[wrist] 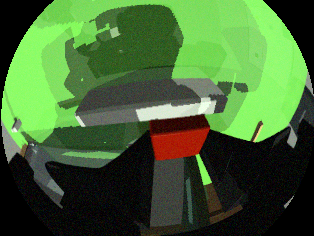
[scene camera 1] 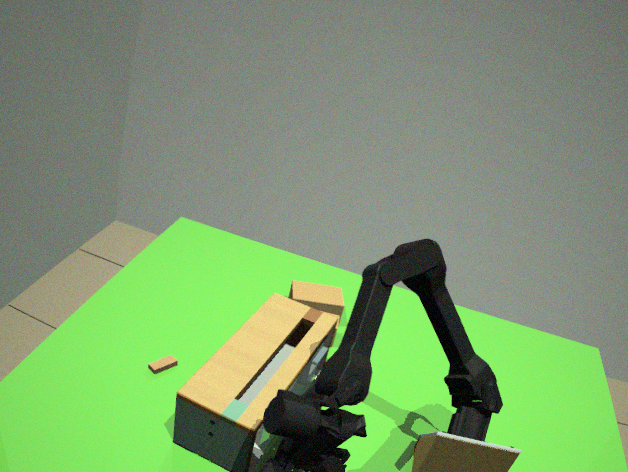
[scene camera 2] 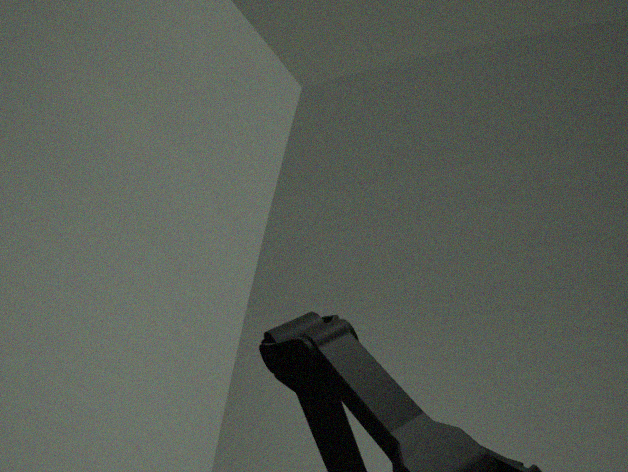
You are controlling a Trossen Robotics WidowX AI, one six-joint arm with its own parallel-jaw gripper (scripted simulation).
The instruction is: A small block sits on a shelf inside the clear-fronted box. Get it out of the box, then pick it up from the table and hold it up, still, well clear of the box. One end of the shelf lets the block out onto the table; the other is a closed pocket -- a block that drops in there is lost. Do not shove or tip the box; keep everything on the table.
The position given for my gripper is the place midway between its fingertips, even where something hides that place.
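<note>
My gripper (wrist: 172, 132) in sight. Red block (wrist: 178, 137); out of frame in scene camera 2. Box (scene camera 1: 219, 411), also in the wrist view (wrist: 169, 98); out of frame in scene camera 2. Tan block (scene camera 1: 329, 299).
</note>
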